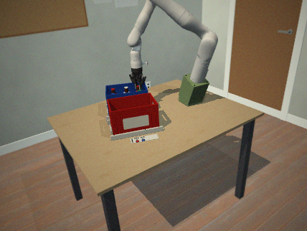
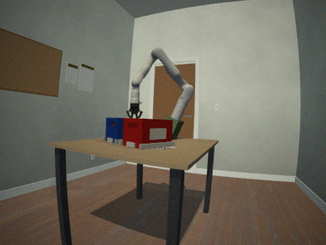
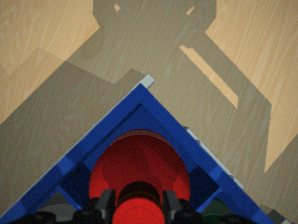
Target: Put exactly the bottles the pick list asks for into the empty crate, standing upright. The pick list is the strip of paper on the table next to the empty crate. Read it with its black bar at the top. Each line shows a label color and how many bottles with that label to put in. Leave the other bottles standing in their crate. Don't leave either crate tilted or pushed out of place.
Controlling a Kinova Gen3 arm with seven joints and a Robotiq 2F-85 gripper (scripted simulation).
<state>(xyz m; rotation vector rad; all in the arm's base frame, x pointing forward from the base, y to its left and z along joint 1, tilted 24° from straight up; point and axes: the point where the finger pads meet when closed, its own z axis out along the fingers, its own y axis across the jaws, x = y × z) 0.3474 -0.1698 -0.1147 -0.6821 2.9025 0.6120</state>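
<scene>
Now: hand 8 cm short of the white-label bottle, 3 cm to the left of it and 7 cm above it. Also, from my hand: blue crate (10 cm ahead, 1 cm to the left, 7 cm below); then green-label bottle (3 cm ahead, 8 cm to the left, 7 cm below); then blue-label bottle (20 cm ahead, 3 cm to the left, 7 cm below).
</scene>
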